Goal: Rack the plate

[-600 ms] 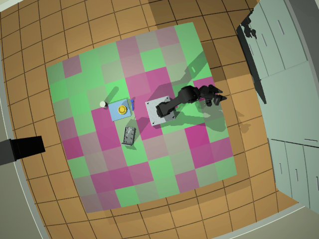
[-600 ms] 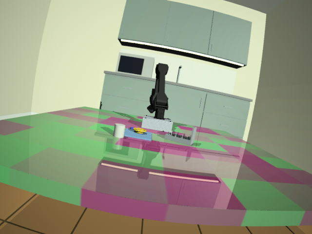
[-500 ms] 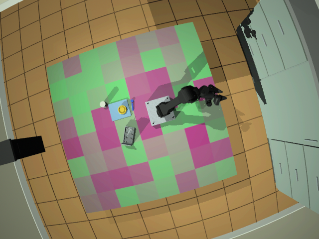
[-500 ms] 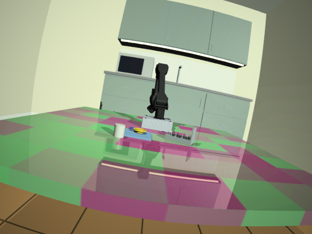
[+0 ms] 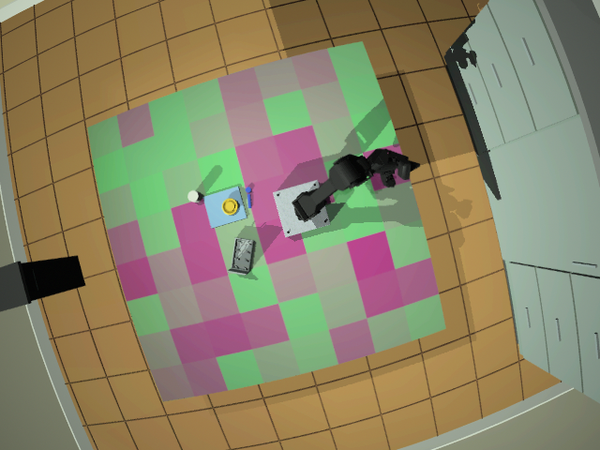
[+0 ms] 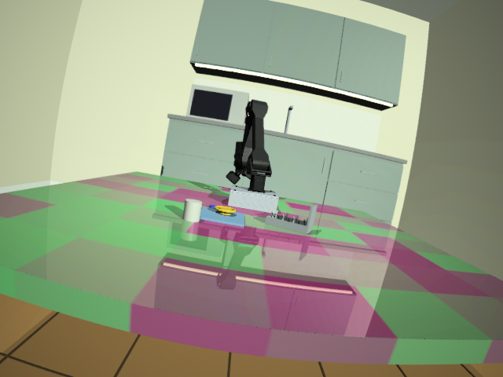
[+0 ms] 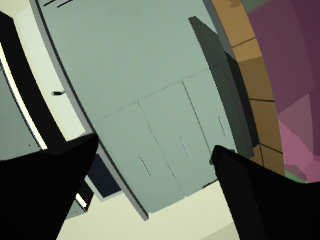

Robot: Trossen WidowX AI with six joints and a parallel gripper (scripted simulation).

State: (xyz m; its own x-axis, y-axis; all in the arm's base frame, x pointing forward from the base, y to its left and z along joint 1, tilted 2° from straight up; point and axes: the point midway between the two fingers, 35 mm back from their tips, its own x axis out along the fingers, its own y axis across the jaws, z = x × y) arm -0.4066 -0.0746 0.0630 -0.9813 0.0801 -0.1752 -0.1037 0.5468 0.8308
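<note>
Right now the yellow plate is 720 mm ahead of my gripper tip, 100 mm below it and 10 mm to the right of it. The rest, counted from my gripper tip: blue utensil (640 mm ahead, 110 mm below, 40 mm to the right); grey dish rack (720 mm ahead, 180 mm to the left, 90 mm below); light blue mat (740 mm ahead, 110 mm below, 20 mm to the right).
</note>
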